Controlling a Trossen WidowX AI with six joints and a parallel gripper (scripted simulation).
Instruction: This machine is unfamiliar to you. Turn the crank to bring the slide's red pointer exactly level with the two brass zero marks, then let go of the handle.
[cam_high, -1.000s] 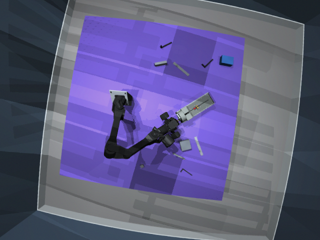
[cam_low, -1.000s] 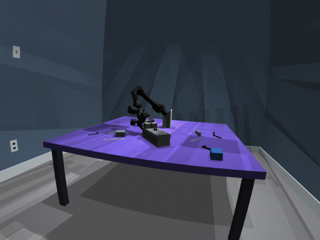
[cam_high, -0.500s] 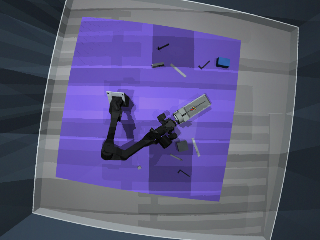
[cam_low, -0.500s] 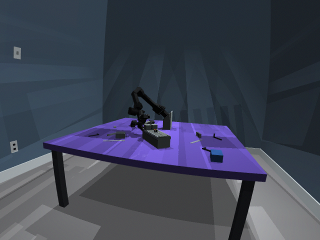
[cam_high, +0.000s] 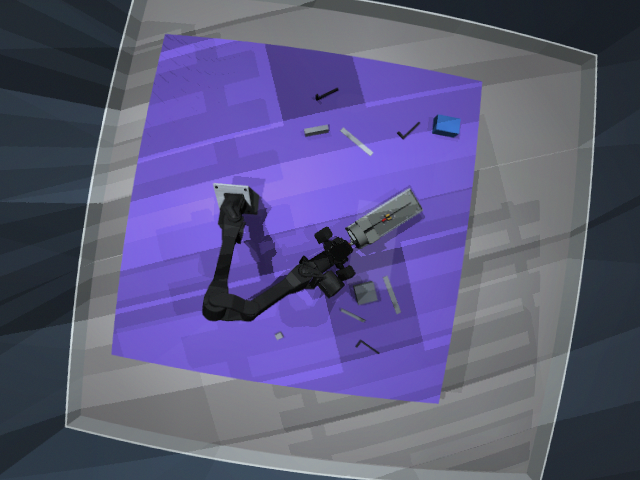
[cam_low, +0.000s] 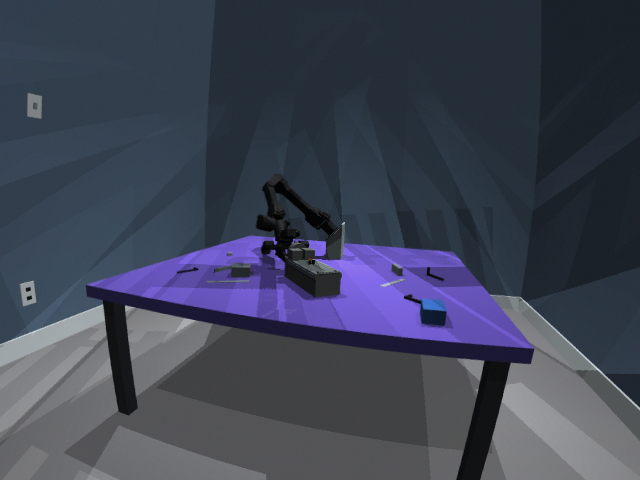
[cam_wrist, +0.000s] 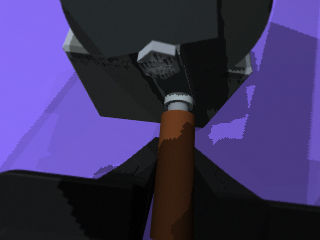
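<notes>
The brown crank handle is 30 mm above my gripper tip, 20 mm behind it and 10 mm to the right of it. Round my gripper tip: dark L-shaped key (370 mm to the right, 100 mm ahead, 30 mm below); then red pointer (110 mm ahead, 100 mm to the left, 50 mm above); then grey block (170 mm to the right, 80 mm ahead, 20 mm below).
</notes>
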